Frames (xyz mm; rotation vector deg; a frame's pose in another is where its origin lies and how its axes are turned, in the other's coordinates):
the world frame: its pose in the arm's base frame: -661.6 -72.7 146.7 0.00 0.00 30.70
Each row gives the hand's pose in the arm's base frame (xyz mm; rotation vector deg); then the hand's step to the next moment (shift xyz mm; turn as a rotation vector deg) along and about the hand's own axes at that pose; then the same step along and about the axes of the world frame.
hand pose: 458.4 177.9 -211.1 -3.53 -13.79 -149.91
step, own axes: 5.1 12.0 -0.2 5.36 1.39 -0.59
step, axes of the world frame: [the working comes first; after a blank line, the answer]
step, axes of the arm's base frame: 1.5 -12.8 2.2 -3.98 -3.90 0.12

-5.3 -11.7 2.2 -5.41 -1.32 0.12
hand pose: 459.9 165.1 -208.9 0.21 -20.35 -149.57
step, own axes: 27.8 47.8 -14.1 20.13 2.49 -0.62
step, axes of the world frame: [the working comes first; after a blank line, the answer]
step, axes of the arm's base frame: -0.4 -57.1 0.1 -16.36 -11.94 1.29

-29.4 -48.9 0.1 -20.16 -1.92 1.29
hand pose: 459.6 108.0 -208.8 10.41 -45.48 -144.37
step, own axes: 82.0 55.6 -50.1 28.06 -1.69 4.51
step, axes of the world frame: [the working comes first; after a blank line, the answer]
step, axes of the arm's base frame: -35.3 -105.0 -8.0 -26.35 -10.26 3.29

-83.9 -72.2 -8.0 -27.90 4.63 3.29
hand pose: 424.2 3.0 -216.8 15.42 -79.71 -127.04
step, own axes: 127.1 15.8 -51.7 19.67 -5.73 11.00
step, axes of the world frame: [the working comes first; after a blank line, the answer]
step, axes of the arm's base frame: -81.8 -111.2 2.6 -23.17 0.54 1.86

-127.2 -53.9 2.6 -19.65 12.30 1.86
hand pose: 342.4 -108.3 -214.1 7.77 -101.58 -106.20
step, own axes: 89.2 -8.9 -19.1 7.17 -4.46 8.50
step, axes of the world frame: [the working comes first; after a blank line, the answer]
step, axes of the arm's base frame: -68.9 -58.2 16.5 -11.21 4.10 -1.03

-88.9 -14.8 16.5 -7.55 9.25 -1.03
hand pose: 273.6 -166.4 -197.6 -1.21 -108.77 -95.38
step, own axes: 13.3 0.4 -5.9 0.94 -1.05 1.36
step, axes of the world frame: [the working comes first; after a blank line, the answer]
step, axes of the arm's base frame: -8.2 -10.2 6.4 -1.76 0.66 -0.56

-12.2 -4.6 6.4 -1.17 1.47 -0.56
